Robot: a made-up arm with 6 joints.
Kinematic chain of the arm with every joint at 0, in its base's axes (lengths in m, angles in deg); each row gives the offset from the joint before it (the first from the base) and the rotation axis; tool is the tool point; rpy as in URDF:
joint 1: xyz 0 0 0.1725 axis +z
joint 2: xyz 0 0 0 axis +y
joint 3: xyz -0.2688 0 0.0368 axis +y
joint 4: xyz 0.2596 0 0.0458 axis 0.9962 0 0.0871
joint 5: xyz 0 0 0 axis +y
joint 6: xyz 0.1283 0 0.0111 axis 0.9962 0 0.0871
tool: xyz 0 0 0 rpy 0 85 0
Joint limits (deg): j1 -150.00..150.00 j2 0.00..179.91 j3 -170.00..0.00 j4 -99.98..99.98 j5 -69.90..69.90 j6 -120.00..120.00
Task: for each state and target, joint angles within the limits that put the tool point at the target. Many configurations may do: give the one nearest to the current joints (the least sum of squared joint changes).
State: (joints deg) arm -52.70 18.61 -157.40 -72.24 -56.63 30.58
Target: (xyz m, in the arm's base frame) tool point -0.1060 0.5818 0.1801
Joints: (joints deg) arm -68.60 0.78 -170.00 -70.09 -69.80 30.58
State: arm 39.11 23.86 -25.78 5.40 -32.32 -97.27
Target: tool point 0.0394 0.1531 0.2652
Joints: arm 72.34 27.53 -0.13 -8.15 -29.22 -97.27
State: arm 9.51 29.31 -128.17 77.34 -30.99 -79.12
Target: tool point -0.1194 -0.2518 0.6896
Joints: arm 44.83 30.91 -118.31 82.25 -47.76 -79.12
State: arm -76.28 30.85 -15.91 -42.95 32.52 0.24
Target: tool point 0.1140 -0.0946 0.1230
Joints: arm -35.25 60.69 -3.71 -38.92 8.08 0.24
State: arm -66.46 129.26 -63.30 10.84 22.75 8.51
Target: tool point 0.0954 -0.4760 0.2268
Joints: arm -79.39 113.64 -82.96 10.27 15.35 8.51
